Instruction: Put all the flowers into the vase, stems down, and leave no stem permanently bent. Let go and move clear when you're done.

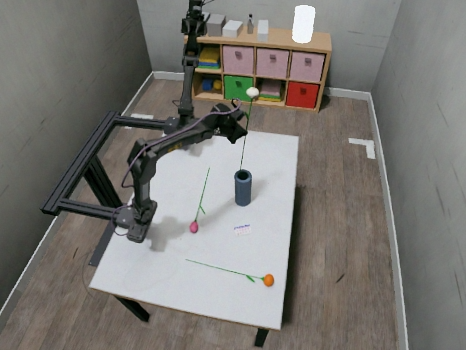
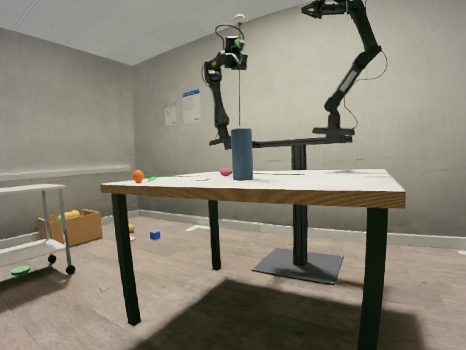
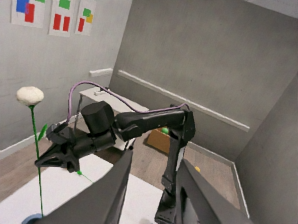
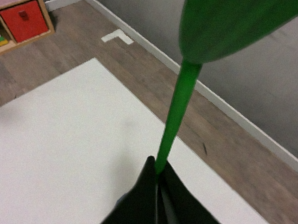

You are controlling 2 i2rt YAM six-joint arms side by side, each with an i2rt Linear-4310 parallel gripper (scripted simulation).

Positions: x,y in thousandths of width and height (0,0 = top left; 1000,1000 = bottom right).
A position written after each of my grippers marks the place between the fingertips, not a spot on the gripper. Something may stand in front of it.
Observation:
I see my left gripper (image 3: 522,725), my right gripper (image 4: 522,734) and a blue vase (image 2: 518,399).
My right gripper shows as well in image 3 (image 3: 119,734).

